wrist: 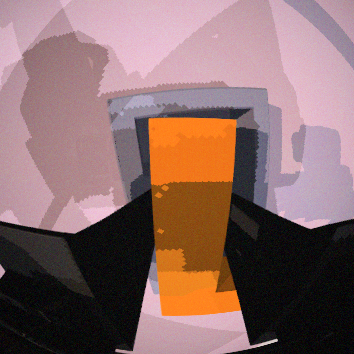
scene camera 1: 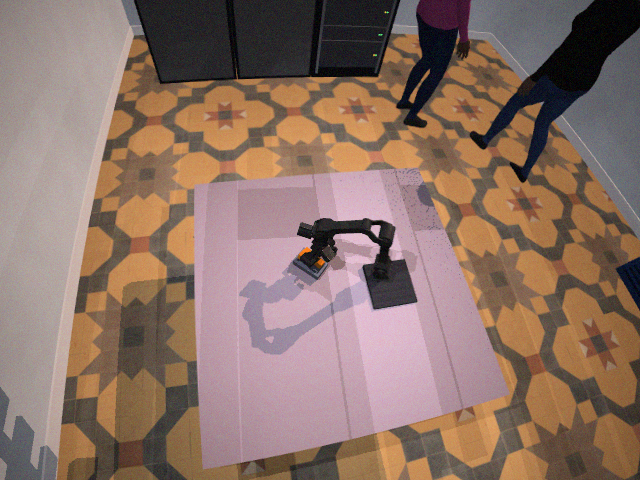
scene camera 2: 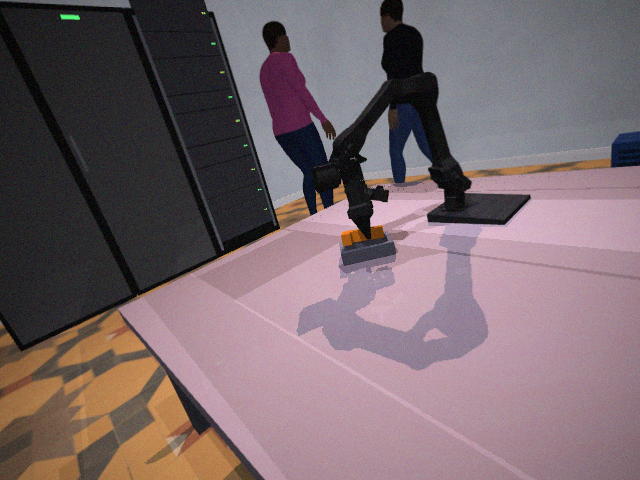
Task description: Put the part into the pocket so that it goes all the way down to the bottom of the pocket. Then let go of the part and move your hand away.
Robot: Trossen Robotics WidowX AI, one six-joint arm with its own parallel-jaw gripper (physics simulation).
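Places are measured from the arm's base along level axes (x ahead, y right, z down), in metres.
Where they show: gripper, fingertip midpoint: [wrist: 186,195] [scene camera 1: 314,261] [scene camera 2: 369,238]; arm's base, link origin: [scene camera 1: 379,273] [scene camera 2: 454,207].
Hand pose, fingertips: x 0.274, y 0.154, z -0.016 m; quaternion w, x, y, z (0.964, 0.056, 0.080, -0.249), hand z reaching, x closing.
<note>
Each offset is from my fingertips to the top centre of the thing. Level surfaces: height alone.
The orange part {dx +0.018, dy +0.007, dz -0.037 m} [scene camera 1: 318,262] [scene camera 2: 353,237] [wrist: 193,150] is a long block held between the fingers. The grey block with the pocket {dx +0.018, dy +0.005, dz +0.003 m} [scene camera 1: 309,271] [scene camera 2: 369,254] [wrist: 200,96] sits on the table beneath it. My gripper [scene camera 1: 311,258] [scene camera 2: 367,236] [wrist: 186,195] is shut on the orange part, low over the block. In the wrist view the part lies over the pocket opening, with dark gaps at its left and right and a thin one at its far end. In scene camera 2 its top stands above the rim. Its underside and the pocket bottom are hidden.
The pink table {dz +0.039 m} [scene camera 1: 279,403] [scene camera 2: 289,392] carries the arm's dark base plate [scene camera 1: 392,291] [scene camera 2: 496,206] to the right of the pocket block. Dark cabinets [scene camera 1: 273,41] [scene camera 2: 103,129] and two standing people are beyond the table.
</note>
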